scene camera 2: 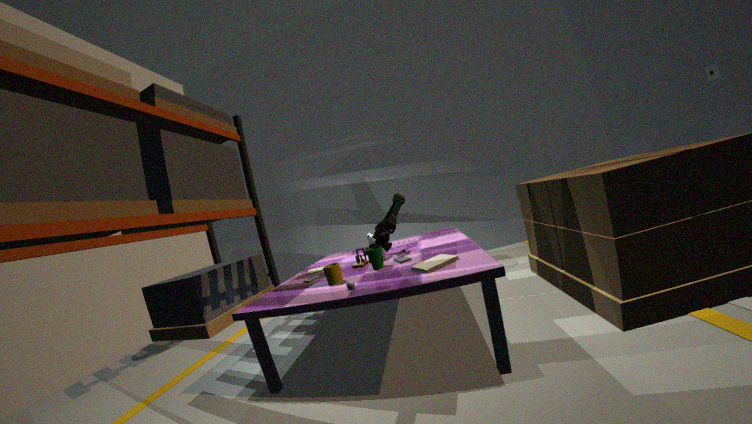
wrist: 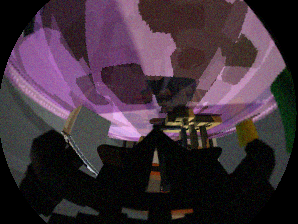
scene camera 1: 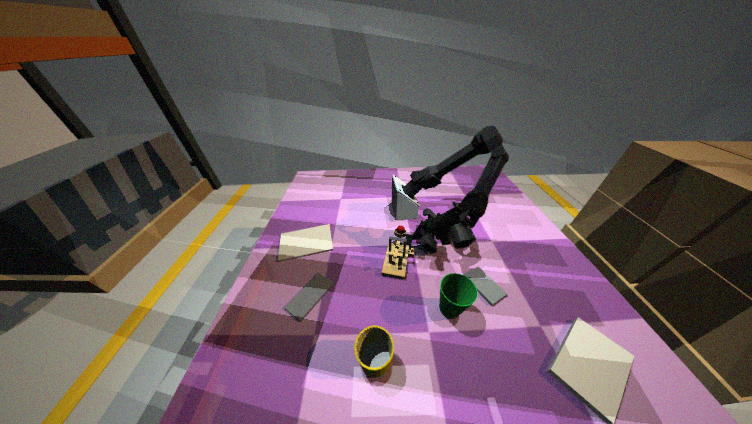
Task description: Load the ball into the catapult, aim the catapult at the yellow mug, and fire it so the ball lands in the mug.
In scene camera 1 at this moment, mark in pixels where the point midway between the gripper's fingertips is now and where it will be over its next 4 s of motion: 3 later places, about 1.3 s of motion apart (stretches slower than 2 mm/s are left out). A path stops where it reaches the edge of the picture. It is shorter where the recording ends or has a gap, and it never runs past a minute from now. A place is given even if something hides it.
My gripper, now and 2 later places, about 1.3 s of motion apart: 411,238; 428,234; 400,264
